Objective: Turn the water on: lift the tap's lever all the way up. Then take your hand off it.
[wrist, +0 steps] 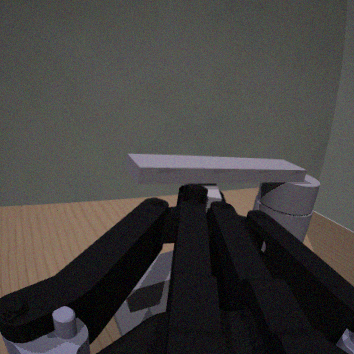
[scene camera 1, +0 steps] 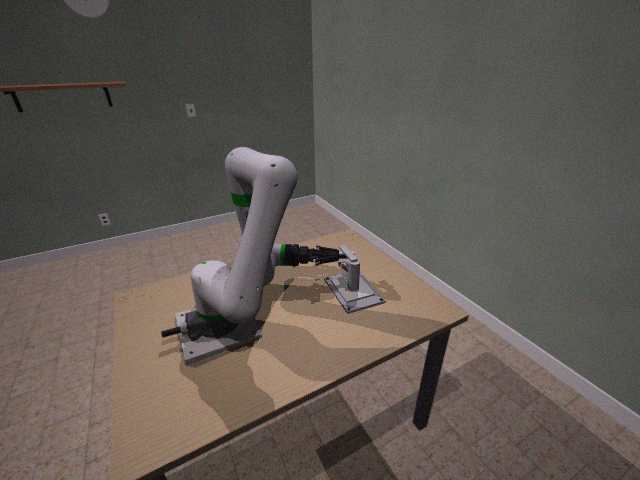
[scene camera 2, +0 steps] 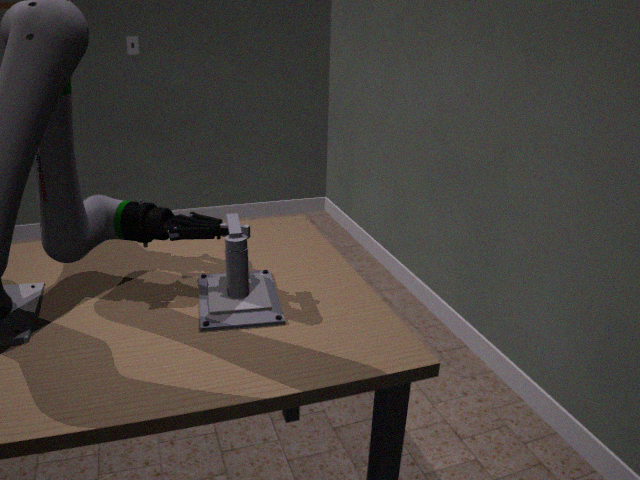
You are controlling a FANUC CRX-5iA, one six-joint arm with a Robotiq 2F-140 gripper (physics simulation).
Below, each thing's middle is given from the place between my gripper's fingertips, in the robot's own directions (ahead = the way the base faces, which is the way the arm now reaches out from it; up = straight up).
Labels:
I see the flat lever (wrist: 284,186) 4 cm behind my hand, 1 cm to the right of it and 1 cm above it. The rest, counted from my hand: base plate (scene camera 2: 275,316) (13 cm below, 6 cm to the right, 4 cm behind).

